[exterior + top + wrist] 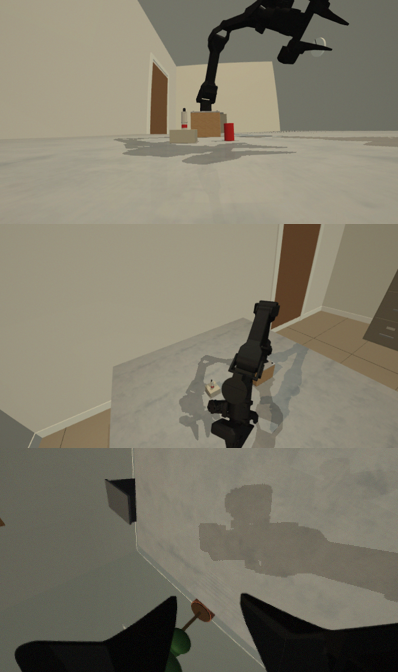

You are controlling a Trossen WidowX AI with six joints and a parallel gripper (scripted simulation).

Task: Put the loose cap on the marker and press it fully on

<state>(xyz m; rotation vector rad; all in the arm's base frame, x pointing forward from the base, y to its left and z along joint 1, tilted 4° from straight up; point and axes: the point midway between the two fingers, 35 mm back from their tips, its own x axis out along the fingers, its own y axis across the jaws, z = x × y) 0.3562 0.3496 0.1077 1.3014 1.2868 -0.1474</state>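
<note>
Now: the marker cap 11 cm behind my gripper tip, 25 cm to the right of it and 18 cm below it. From my gripper tip the other things lie so: holder block 6 cm behind, 36 cm to the right, 19 cm below.
</note>
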